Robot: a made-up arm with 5 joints.
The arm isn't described. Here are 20 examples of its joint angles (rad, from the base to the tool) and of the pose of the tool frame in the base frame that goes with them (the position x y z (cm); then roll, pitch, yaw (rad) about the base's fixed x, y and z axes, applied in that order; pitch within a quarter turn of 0, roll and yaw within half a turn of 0).
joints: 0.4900 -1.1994 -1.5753 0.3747 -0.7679
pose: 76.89 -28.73 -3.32 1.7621 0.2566 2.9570
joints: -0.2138 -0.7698 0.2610 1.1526 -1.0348
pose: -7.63 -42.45 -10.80 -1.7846 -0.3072 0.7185
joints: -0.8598 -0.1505 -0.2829 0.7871 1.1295
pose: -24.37 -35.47 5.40 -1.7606 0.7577 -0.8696
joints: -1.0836 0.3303 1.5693 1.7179 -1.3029
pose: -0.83 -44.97 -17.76 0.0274 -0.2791 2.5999
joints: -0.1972 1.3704 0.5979 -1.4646 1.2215
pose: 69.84 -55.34 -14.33 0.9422 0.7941 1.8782
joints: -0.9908 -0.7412 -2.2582 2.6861 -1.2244
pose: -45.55 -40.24 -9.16 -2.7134 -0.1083 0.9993
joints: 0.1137 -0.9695 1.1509 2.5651 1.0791
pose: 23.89 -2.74 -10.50 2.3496 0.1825 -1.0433
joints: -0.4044 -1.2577 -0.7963 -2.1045 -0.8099
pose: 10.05 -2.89 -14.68 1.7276 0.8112 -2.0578
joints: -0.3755 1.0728 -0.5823 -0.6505 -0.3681
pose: 16.39 -44.48 -43.15 1.1253 0.0175 -0.0302
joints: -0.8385 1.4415 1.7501 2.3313 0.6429
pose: -1.11 -46.78 -17.11 3.0822 1.0811 1.7362
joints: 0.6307 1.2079 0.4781 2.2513 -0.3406
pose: 74.57 -52.97 47.35 2.8694 0.9185 1.3511
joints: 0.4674 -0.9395 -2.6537 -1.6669 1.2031
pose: 79.08 -28.05 14.61 -1.7710 -0.2676 -3.0473
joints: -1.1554 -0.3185 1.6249 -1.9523 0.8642
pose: -19.44 -30.32 20.13 -1.7314 0.4005 -2.3280
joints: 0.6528 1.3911 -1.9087 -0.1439 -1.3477
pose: 71.89 -12.94 29.87 2.3898 0.2864 -0.3965
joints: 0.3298 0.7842 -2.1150 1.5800 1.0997
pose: 54.86 -43.29 -6.80 0.1627 -0.6297 -0.1648
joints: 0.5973 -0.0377 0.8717 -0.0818 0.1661
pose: 38.43 -43.50 13.82 -0.9325 -0.6217 -0.3370
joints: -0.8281 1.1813 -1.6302 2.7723 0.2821
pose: -21.61 -43.72 -37.08 -1.2233 -0.5401 0.4297
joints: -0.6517 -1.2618 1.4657 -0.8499 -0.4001
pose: -13.16 3.97 -4.17 -1.6708 -0.4505 -1.4035
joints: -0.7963 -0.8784 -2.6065 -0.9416 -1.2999
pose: -3.69 -15.24 -0.76 2.6183 1.0936 -1.6525
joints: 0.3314 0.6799 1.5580 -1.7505 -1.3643
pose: 65.39 -43.88 -8.70 1.4169 -1.0345 -2.1420
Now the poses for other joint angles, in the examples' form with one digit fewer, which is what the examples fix.
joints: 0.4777 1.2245 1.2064 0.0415 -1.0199
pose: 90.8 -60.0 29.1 -1.936 -0.365 2.163
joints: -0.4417 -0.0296 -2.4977 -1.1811 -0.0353
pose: 7.1 -15.1 -23.4 2.960 0.100 -0.628
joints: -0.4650 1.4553 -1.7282 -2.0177 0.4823
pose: 8.9 -33.0 -43.3 -2.800 -0.594 0.844
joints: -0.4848 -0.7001 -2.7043 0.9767 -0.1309
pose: 17.5 -20.4 -34.3 1.449 -0.320 -2.587
